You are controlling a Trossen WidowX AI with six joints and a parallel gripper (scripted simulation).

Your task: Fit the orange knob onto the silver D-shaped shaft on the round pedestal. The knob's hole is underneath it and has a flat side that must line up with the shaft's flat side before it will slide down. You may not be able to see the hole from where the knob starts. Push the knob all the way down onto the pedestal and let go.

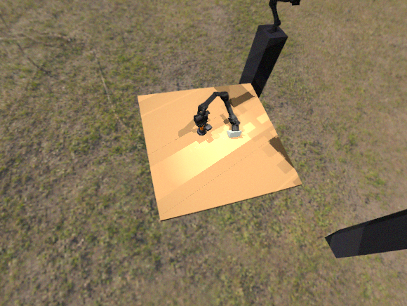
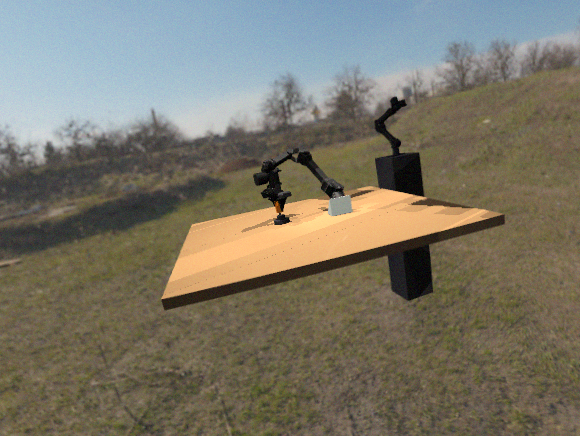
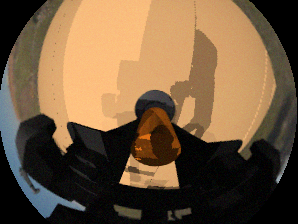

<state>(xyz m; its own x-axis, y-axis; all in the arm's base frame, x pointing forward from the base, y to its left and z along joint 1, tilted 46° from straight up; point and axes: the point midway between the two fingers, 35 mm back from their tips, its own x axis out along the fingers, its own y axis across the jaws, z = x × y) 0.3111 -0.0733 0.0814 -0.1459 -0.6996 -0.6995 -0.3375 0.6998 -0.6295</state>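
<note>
Now: the orange knob 30 mm above my gripper tip. From my gripper tip the other things lie so: round dark pedestal: 40 mm below.
</note>
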